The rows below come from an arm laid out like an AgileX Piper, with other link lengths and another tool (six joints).
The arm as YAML. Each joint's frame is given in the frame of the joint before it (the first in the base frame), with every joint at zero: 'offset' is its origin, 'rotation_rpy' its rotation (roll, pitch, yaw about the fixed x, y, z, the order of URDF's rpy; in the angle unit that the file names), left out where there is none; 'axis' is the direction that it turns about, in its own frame. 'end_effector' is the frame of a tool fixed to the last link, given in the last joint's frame.
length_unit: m
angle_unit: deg
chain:
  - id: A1
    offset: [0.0, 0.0, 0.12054]
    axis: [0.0, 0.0, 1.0]
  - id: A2
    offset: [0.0, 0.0, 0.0]
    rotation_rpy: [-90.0, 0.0, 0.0]
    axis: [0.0, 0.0, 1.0]
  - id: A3
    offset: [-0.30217, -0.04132, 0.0]
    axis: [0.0, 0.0, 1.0]
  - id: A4
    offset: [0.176, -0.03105, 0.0]
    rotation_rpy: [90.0, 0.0, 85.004]
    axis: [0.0, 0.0, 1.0]
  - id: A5
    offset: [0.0, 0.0, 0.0]
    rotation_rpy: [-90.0, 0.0, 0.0]
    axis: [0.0, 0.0, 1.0]
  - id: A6
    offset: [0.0, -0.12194, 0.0]
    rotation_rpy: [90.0, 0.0, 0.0]
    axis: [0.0, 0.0, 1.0]
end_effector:
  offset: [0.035, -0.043, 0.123]
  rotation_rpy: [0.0, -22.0, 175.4]
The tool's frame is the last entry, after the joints.
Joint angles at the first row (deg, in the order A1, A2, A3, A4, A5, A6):
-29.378, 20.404, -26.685, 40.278, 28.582, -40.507
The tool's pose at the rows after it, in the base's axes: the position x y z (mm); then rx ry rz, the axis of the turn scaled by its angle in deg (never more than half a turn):
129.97 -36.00 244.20 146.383 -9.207 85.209
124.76 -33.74 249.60 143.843 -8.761 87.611
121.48 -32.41 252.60 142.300 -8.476 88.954
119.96 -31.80 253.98 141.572 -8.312 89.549
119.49 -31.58 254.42 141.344 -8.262 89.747
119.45 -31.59 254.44 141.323 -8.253 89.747
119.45 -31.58 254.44 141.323 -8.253 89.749
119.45 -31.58 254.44 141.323 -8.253 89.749
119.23 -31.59 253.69 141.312 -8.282 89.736
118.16 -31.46 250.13 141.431 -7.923 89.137
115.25 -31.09 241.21 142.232 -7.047 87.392
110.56 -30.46 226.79 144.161 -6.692 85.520
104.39 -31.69 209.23 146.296 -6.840 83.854
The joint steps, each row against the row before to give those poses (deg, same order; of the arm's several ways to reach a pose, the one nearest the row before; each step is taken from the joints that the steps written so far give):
-0.001, -3.776, 0.000, -0.026, -0.178, 0.296
0.001, -2.560, 0.000, -0.319, -0.036, 0.355
-0.003, -1.538, 0.000, -0.262, 0.000, 0.231
0.004, -0.703, -0.001, -0.118, -0.002, 0.072
-0.001, -0.223, 0.001, -0.020, 0.000, 0.015
0.000, -0.015, 0.001, -0.011, -0.001, -0.004
-0.002, -0.001, 0.000, 0.004, 0.002, -0.002
0.000, 0.000, 0.000, 0.000, 0.000, 0.000
0.003, -0.134, 0.160, -0.019, -0.036, 0.008
0.120, -0.463, 0.467, -0.588, 0.230, 0.154
0.605, -0.923, 0.742, -2.340, 0.945, 1.434
1.429, -1.410, 1.162, -3.830, 1.243, 3.713
2.355, -1.889, 1.789, -5.030, 0.769, 5.292

